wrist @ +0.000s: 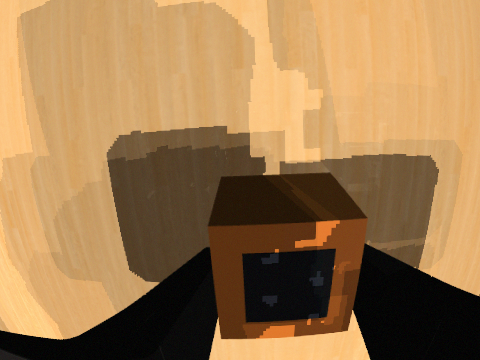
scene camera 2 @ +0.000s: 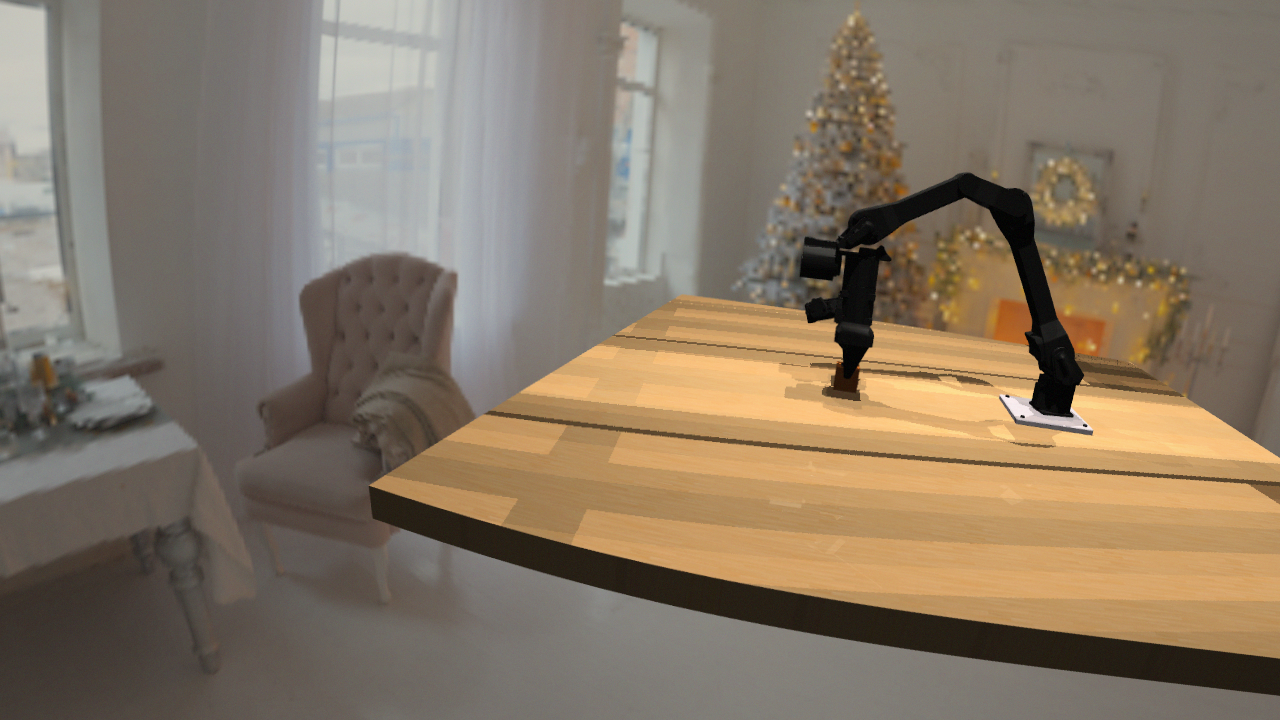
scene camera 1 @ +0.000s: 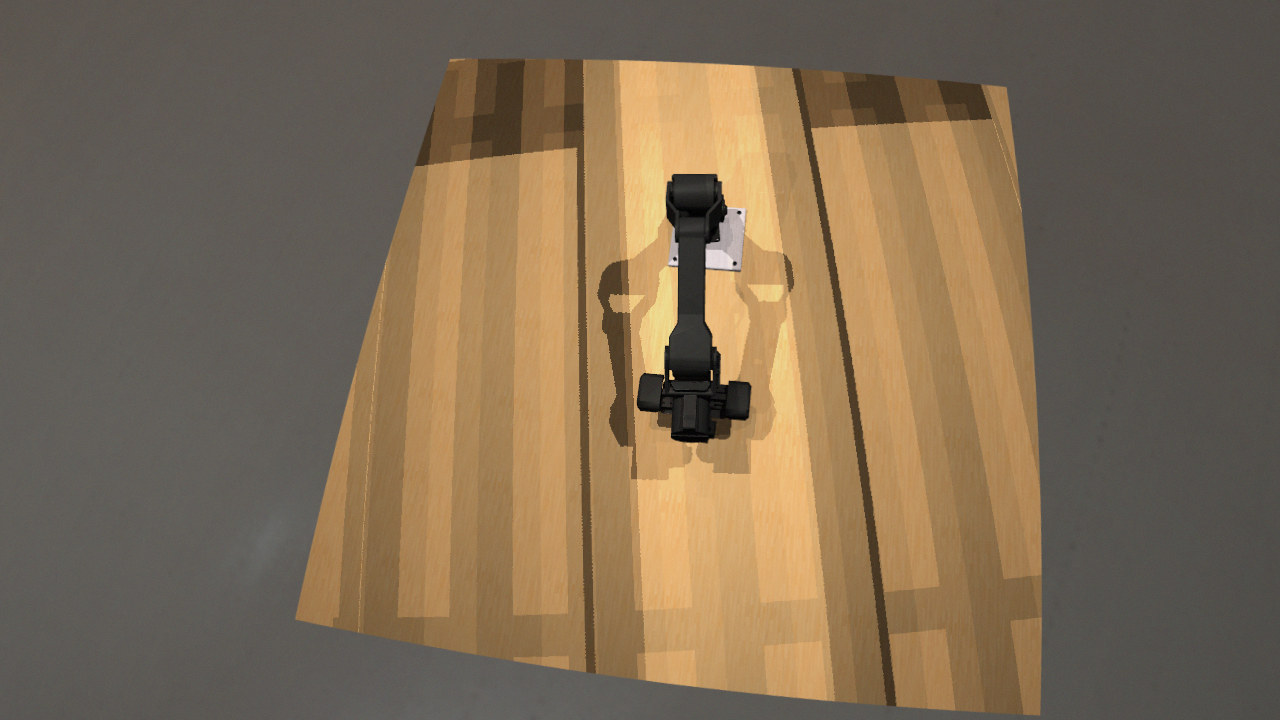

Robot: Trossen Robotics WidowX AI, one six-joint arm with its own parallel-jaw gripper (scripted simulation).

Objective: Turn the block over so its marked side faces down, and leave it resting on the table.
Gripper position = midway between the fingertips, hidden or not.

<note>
I see my gripper [scene camera 2: 846, 375] and a block [wrist: 286, 250].
My gripper shows as well in the wrist view [wrist: 282, 257] and in scene camera 1 [scene camera 1: 695, 412].
</note>
